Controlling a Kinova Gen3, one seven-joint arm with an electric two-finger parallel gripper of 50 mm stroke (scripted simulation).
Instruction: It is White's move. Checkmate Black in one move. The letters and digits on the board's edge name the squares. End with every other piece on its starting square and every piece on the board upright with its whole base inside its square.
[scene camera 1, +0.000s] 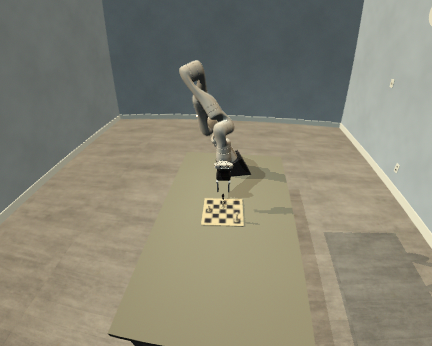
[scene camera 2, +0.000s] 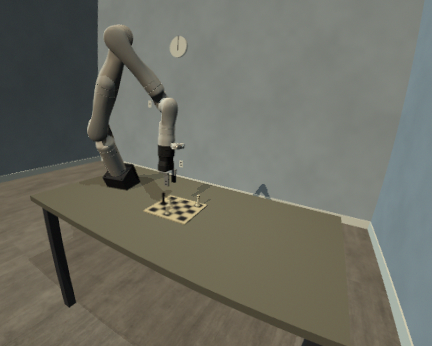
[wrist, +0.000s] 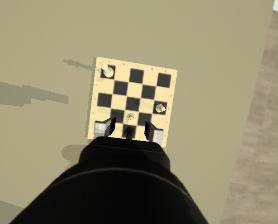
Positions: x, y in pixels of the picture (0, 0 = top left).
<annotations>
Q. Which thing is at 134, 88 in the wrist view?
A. A chessboard.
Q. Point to my gripper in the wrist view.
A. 130, 125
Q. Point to a chessboard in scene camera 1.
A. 218, 216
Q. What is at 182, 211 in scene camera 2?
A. A chessboard.
</annotations>
